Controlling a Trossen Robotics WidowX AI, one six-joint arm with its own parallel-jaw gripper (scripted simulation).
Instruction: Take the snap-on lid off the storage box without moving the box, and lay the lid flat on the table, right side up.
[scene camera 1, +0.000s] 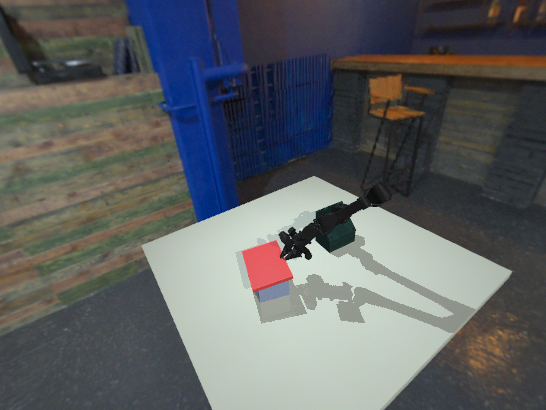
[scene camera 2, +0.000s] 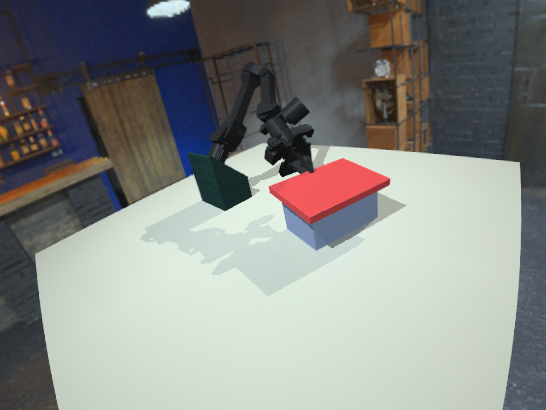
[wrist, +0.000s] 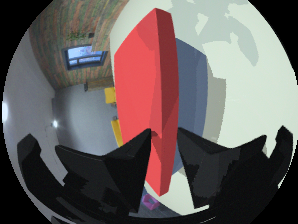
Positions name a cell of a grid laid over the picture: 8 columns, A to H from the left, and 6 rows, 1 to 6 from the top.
Scene:
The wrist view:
my gripper: E4
red lid: D3
storage box: F3

